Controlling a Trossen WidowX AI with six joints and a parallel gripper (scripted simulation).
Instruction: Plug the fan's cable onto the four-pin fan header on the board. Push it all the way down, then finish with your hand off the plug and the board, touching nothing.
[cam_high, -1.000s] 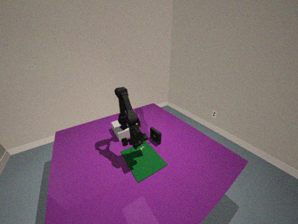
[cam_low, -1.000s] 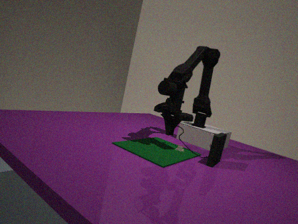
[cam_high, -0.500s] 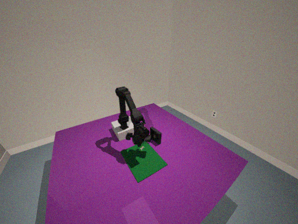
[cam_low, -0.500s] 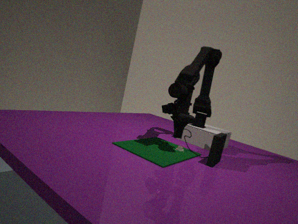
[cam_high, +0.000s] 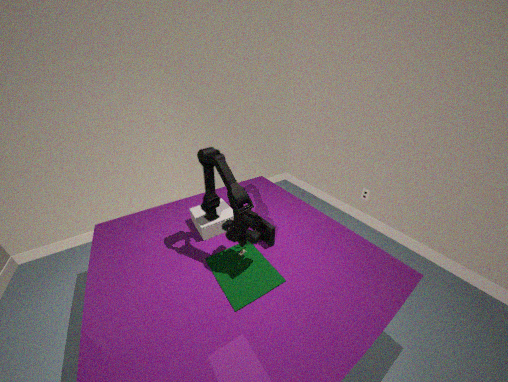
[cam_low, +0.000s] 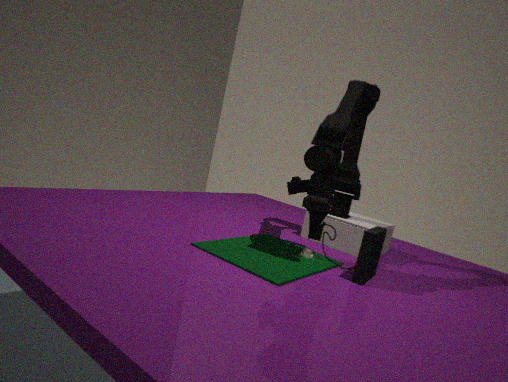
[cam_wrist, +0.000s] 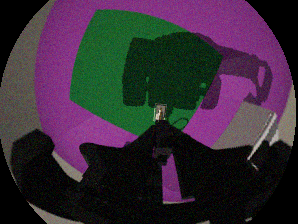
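My gripper tip is now 6 cm above the header. From my gripper tip the other things lie so: black fan (14 cm to the left, 1 cm ahead); green board (8 cm below, 7 cm ahead, 6 cm to the right); dark plug (1 cm to the left, 1 cm above).
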